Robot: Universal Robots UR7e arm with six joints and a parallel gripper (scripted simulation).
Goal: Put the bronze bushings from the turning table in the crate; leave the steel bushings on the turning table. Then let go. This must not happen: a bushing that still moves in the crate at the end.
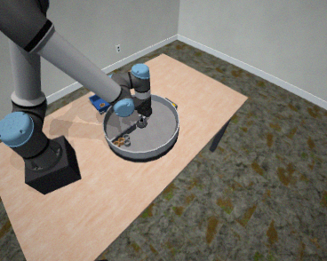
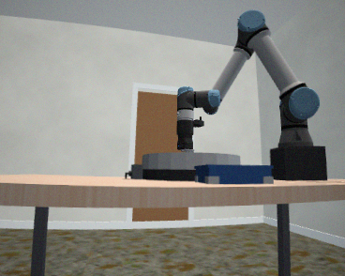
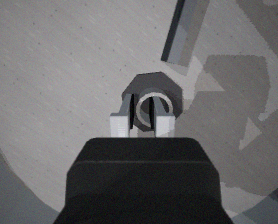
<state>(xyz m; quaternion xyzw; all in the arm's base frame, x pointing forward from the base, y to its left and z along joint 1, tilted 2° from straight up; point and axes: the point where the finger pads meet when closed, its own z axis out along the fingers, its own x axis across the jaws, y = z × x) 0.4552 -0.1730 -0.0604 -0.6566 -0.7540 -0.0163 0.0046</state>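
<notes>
The grey turning table is 10 mm to the left of my hand and 30 mm below it. Also, from my hand: blue crate 30 mm ahead, 350 mm to the left, 60 mm below.
</notes>
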